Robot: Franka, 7 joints.
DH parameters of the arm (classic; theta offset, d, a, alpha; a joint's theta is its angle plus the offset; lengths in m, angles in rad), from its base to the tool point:
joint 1: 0 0.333 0 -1.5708
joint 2: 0 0 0 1.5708
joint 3: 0 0.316 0.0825 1.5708
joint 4: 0 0 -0.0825 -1.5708
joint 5: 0 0.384 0 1.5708
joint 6: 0 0 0.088 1.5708
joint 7: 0 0.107 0 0
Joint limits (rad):
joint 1: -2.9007..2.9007
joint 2: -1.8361..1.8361
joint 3: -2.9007..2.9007
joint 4: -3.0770..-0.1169
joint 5: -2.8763..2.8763
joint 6: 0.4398..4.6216
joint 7: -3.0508..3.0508
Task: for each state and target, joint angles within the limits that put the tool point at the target. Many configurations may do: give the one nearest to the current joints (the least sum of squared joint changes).
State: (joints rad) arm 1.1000 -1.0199 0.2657 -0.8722 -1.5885 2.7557 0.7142
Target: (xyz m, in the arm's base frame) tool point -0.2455 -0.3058 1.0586
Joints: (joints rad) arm 1.1886 -1.0327 0.1673 -0.9188 -1.5968 2.7495 0.7142
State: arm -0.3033 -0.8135 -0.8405 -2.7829 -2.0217 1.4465 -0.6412
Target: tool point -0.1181 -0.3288 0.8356
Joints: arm -0.4300 -1.0369 -0.4968 -2.0670 -2.2123 1.4663 -0.6412
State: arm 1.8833 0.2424 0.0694 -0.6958 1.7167 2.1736 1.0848
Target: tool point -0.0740 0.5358 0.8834
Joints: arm 1.7128 -0.0228 -0.1050 -1.2928 1.6158 2.0411 1.0848
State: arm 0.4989 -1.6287 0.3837 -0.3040 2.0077 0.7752 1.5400
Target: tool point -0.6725 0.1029 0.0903
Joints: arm 0.0115 -1.8361 0.4450 -0.1414 2.0172 0.8476 1.5400
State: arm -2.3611 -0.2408 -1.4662 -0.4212 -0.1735 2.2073 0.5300
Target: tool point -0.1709 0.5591 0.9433
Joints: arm -1.9138 -0.6302 -1.6186 -0.6624 -0.1812 2.3494 0.5300
